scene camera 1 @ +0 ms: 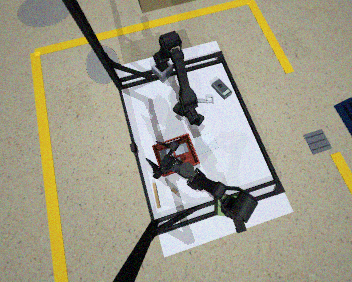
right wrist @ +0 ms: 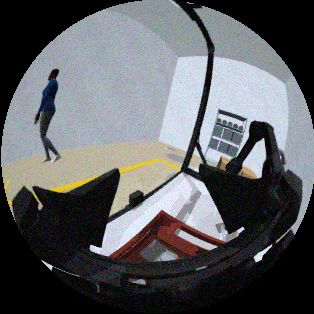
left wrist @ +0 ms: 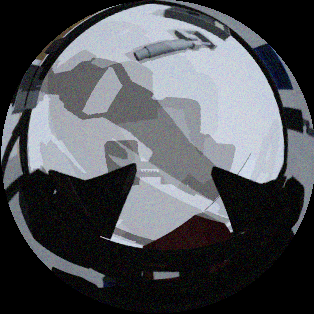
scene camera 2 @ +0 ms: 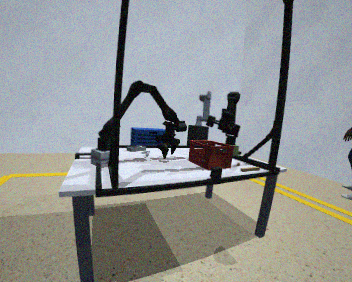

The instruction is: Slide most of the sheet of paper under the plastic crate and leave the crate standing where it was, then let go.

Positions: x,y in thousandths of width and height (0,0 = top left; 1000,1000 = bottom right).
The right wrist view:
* my right gripper: 508,540
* red plastic crate: 514,725
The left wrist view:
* my left gripper: 559,537
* grey clamp: 594,129, on the table
